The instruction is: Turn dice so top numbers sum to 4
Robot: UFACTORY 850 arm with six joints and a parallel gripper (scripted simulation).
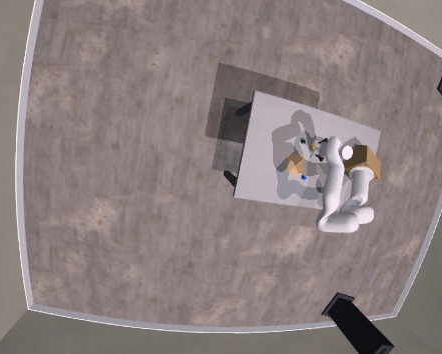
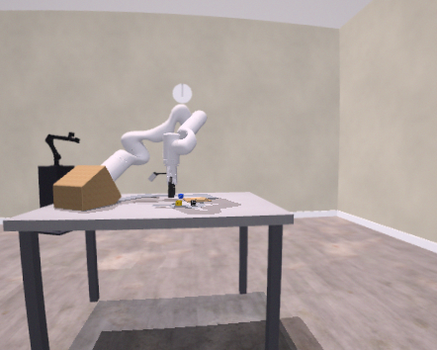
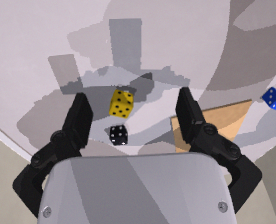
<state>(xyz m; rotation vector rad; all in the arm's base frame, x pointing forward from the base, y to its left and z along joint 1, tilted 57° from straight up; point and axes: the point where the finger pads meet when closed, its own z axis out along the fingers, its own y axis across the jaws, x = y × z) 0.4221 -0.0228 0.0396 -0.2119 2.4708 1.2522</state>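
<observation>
Now: the yellow die 40 mm below my hand, 40 mm ahead of it and 10 mm to the right of it. Also, from my hand: tan mat (180 mm to the left, 90 mm ahead, 50 mm below); black die (120 mm ahead, 40 mm below); blue die (230 mm to the left, 40 mm below, 30 mm behind).
</observation>
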